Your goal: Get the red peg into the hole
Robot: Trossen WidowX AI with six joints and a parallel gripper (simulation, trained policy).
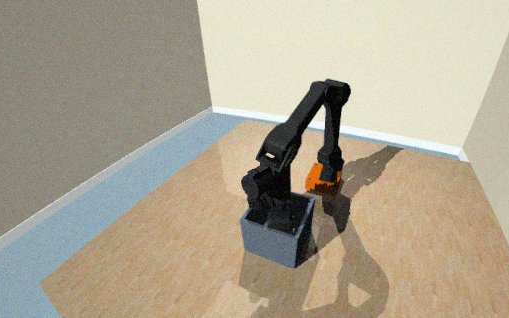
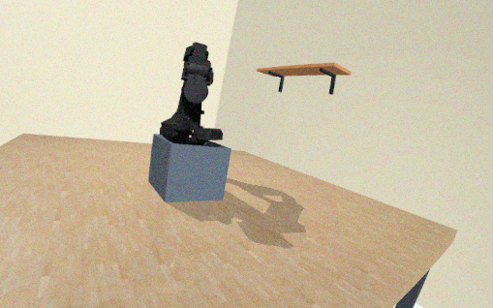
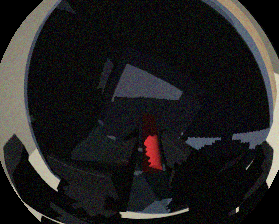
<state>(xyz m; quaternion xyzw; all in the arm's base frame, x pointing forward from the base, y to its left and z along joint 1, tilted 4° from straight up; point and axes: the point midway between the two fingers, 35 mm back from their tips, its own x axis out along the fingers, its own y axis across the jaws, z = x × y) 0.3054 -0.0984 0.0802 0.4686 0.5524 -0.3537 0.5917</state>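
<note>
Right now my gripper tip is 1 cm above the red peg. Round my gripper tip: plate: 3 cm below.
</note>
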